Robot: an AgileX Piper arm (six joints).
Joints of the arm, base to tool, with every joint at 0 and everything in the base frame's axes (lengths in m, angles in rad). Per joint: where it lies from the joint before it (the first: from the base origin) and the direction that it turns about. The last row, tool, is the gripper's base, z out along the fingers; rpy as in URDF.
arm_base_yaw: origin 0 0 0.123 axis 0 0 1
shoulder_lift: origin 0 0 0 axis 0 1 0
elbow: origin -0.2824 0 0.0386 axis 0 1 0
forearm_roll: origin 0.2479 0 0.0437 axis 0.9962 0 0.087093
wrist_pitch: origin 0 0 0 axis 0 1 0
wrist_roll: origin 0.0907 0 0.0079 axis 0.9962 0 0.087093
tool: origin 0 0 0 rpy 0 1.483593 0
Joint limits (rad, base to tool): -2.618..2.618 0..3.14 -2.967..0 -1.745..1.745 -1.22..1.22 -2.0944..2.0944
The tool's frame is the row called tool.
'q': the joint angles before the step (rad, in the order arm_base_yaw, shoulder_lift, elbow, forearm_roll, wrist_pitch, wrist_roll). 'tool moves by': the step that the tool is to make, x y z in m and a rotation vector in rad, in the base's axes. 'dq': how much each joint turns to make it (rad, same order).
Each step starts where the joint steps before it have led.
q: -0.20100, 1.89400, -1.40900, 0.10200, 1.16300, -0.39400
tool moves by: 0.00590, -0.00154, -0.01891, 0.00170, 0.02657, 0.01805
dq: 0.00001, 0.05100, -0.00001, -0.00300, -0.02299, -0.01900
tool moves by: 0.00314, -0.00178, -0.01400, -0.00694, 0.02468, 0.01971
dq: -0.00001, 0.03700, 0.00002, -0.01300, -0.01302, -0.01499
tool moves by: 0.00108, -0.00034, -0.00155, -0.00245, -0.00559, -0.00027
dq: -0.00001, 0.00401, -0.00002, -0.00100, -0.00999, -0.00002
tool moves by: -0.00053, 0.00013, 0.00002, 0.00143, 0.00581, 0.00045
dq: 0.00000, 0.00000, 0.00000, 0.00000, 0.00599, 0.00000
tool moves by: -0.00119, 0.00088, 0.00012, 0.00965, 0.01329, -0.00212
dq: 0.00000, -0.00001, 0.00000, 0.00700, 0.01502, 0.00000
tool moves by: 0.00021, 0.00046, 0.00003, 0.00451, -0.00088, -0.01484
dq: 0.00001, 0.00001, 0.00001, 0.00600, -0.00102, 0.01200
